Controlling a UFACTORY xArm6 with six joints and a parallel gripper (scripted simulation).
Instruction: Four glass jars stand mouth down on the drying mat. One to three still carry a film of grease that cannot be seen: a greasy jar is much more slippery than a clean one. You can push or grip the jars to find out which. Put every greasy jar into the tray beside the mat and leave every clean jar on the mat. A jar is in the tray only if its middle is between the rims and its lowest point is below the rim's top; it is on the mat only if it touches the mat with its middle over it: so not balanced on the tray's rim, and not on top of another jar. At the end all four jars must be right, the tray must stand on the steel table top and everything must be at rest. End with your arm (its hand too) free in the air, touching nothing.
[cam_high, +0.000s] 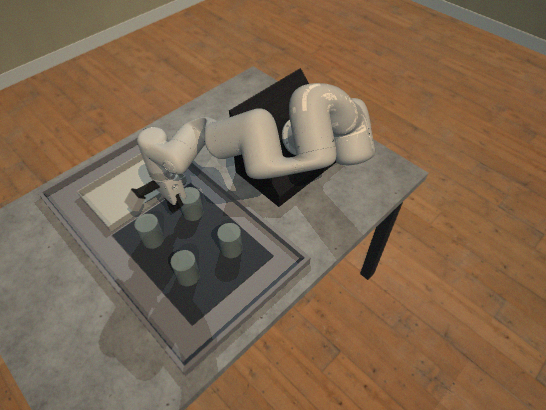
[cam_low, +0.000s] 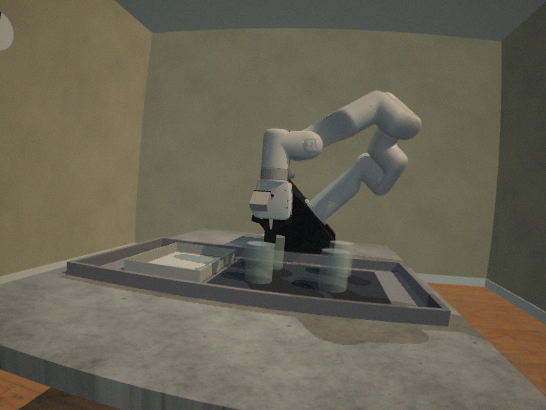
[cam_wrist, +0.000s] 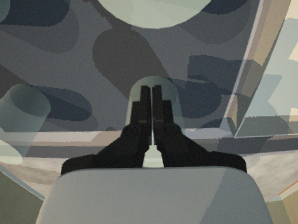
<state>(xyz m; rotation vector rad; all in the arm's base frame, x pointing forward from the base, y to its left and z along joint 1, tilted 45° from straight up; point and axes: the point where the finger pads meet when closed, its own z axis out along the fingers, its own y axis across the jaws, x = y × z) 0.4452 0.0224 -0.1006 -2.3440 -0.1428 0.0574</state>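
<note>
The dark mat is 20 mm ahead of my hand, 100 mm to the left of it and 90 mm below it. The rest, counted from my hand: cream tray (50 mm ahead, 220 mm to the right, 90 mm below).
</note>
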